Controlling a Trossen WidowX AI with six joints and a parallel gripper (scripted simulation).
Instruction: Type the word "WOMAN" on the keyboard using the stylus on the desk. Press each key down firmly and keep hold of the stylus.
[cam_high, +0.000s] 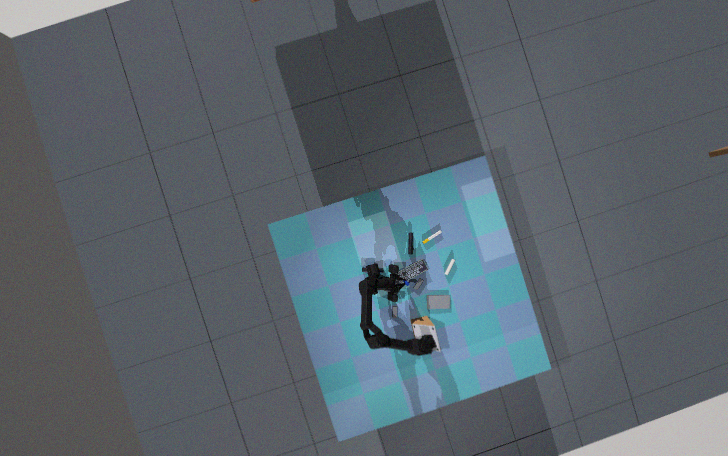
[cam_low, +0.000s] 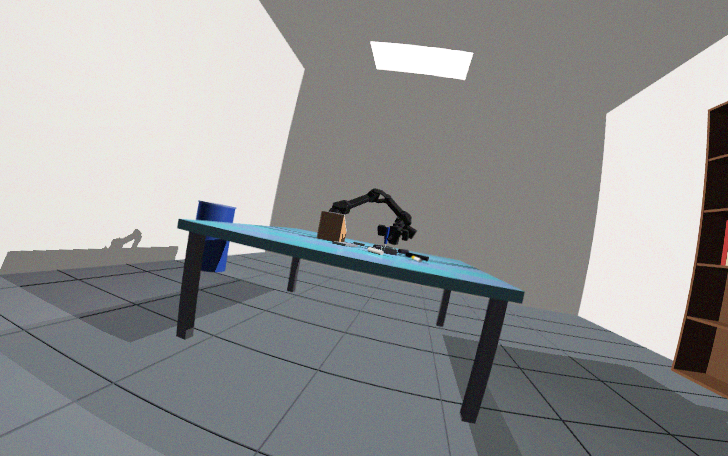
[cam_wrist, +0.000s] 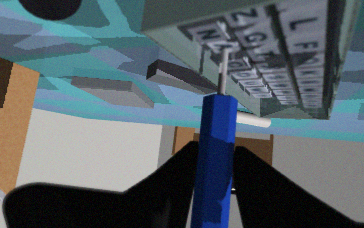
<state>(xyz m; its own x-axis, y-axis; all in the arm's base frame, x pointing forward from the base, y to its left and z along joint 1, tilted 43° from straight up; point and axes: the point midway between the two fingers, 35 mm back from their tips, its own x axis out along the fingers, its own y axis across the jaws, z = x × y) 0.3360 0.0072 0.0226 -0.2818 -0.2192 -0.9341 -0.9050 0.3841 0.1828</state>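
My gripper tip is 5 cm short of the M key, 7 cm to the left of it and 5 cm above it. The rest, counted from my gripper tip: O key 5 cm ahead, 9 cm to the right, 5 cm below; stylus tip 5 cm below; stylus 1 cm below.
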